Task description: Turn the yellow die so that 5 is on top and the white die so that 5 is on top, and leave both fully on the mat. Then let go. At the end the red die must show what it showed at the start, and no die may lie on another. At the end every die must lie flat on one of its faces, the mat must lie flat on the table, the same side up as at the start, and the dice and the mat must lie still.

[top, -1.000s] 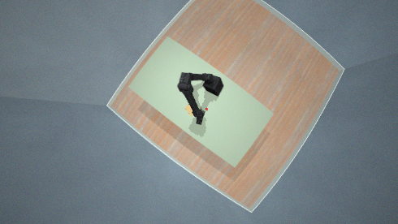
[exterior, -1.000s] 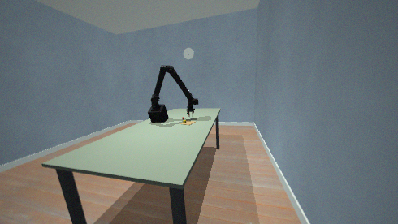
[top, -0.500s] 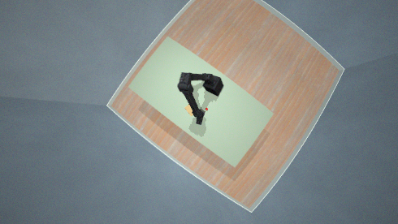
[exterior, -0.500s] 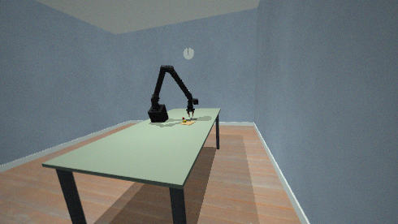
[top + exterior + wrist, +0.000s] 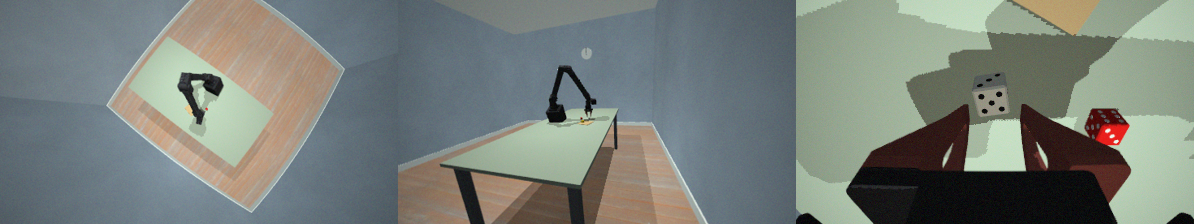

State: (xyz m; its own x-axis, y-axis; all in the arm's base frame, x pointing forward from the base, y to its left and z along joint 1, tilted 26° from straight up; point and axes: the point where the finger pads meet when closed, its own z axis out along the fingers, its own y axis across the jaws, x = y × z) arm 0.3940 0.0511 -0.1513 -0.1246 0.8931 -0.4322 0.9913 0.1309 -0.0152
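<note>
Now: the white die 30 mm below my hand. The rest, counted from my hand: tan mat (10 mm behind, 140 mm to the right, 40 mm below); red die (110 mm behind, 20 mm to the left, 30 mm below); yellow die (40 mm behind, 140 mm to the right, 30 mm below).
</note>
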